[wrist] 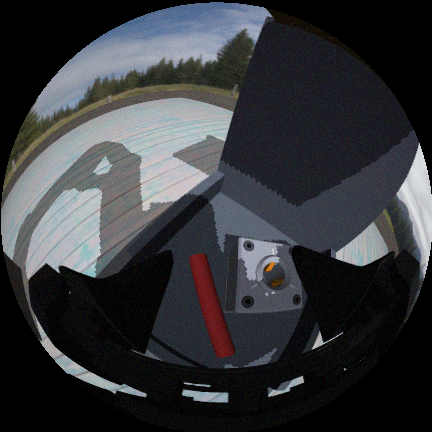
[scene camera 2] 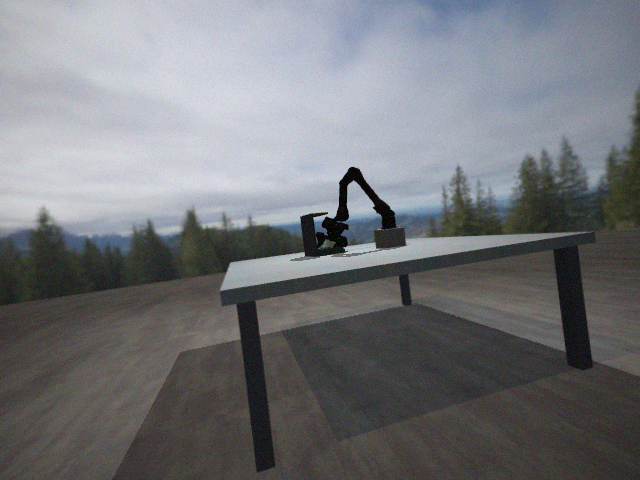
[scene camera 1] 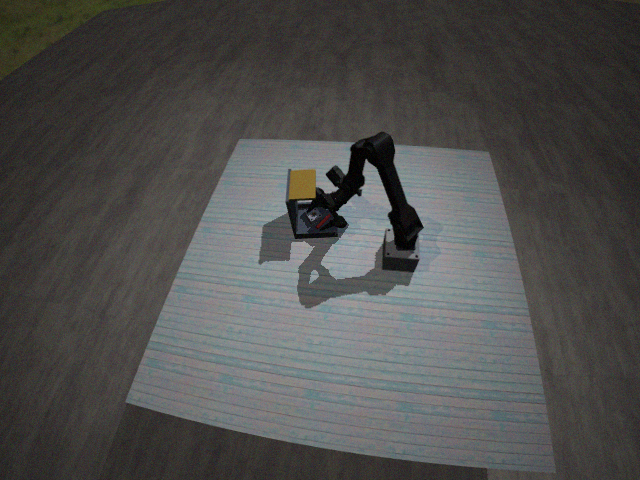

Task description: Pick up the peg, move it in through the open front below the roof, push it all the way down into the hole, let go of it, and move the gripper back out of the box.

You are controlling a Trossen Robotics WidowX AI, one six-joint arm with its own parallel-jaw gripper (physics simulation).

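Frame: origin at the arm's base, x right, y back, z down, level; centimetres.
Seen in the pictures: gripper, fingertip midpoint: (wrist: 234, 255) (scene camera 1: 313, 221); arm's base, link origin: (scene camera 2: 389, 228) (scene camera 1: 405, 242).
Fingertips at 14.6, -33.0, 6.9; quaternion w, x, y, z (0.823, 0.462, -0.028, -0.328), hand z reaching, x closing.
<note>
Pixels of each thing's top centre, then the offset from my fingertips to it, as dx, dy, dz. "*": a spot on its surface instead. Level surfaces: height alone.
- red peg, top centre: (wrist: 212, 306) (scene camera 1: 323, 220) +1.0, +3.7, +0.8
- grey block, top centre: (wrist: 276, 272) (scene camera 1: 313, 213) +3.0, -0.1, -1.1
- round hole, surface spot: (wrist: 274, 274) * +3.5, -0.9, +0.4
- low dark rim, surface spot: (wrist: 175, 220) * -5.0, +0.5, +0.3
- pale striped table top, surface height: dz +3.0
The red peg (scene camera 1: 323, 221) (wrist: 212, 306) lies flat on the dark floor of the box, beside the grey block (wrist: 245, 287) (scene camera 1: 313, 214). The block has a round hole (wrist: 274, 274) with orange inside. The box has a yellow roof (scene camera 1: 302, 184) (scene camera 2: 317, 213) and a tall dark back wall (wrist: 310, 115) (scene camera 2: 308, 235). My gripper (scene camera 1: 328, 210) (scene camera 2: 326, 243) (wrist: 234, 255) is open, low at the box's open front. In the wrist view the peg and most of the block show between the spread fingers; the right finger is close to the block's right edge.
A low dark rim (wrist: 175, 220) runs along one side of the box floor. The box stands on the pale striped table top (scene camera 1: 361, 361) (scene camera 2: 465, 248). The arm's base (scene camera 1: 400, 258) (scene camera 2: 390, 237) stands to the right of the box. The arm arches between them, and shadows cross the table.
</note>
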